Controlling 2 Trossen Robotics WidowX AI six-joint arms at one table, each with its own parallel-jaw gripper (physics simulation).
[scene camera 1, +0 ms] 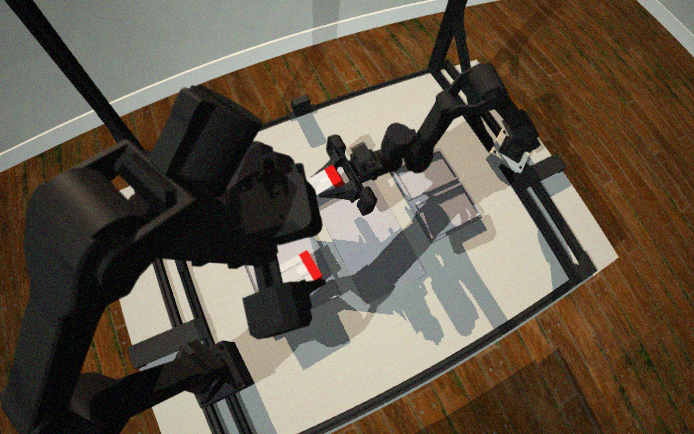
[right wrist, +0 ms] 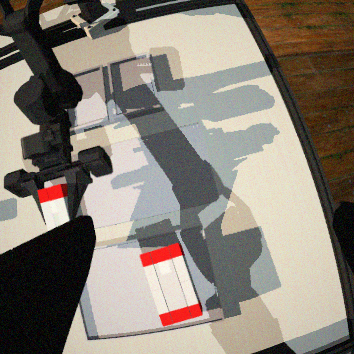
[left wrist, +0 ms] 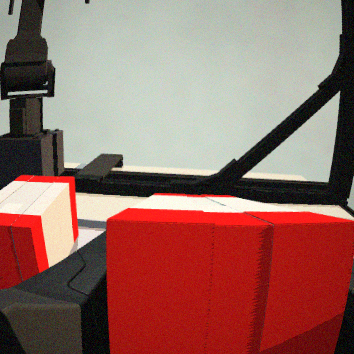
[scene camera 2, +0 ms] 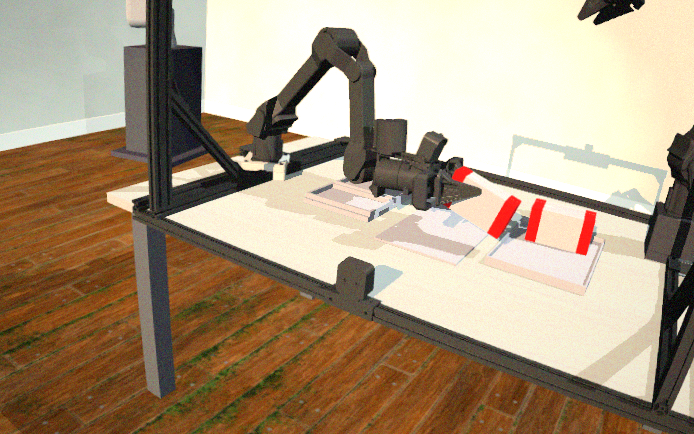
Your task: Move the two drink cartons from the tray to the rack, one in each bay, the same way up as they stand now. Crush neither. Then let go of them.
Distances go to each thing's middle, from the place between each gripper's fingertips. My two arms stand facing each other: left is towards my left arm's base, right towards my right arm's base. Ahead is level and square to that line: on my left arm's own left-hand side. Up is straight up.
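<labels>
My left gripper is 12 cm above the pale grey mat (scene camera 1: 379,258), 6 cm to the right of it and 10 cm short of it. Then there is the grey tray (scene camera 2: 571,271), which from my left hand is 6 cm ahead, 14 cm to the right and 11 cm below. My right hand, meanwhile, is 42 cm above the grey tray, 13 cm past it and 1 cm to the left of it, while the pale grey mat is 19 cm to the left of my right hand, 8 cm behind it and 42 cm below it. Going by its middle, the grey tray is nearer to my left gripper than to my right hand. The pale grey mat, too, is by its middle nearer to my left gripper than to my right hand.
</labels>
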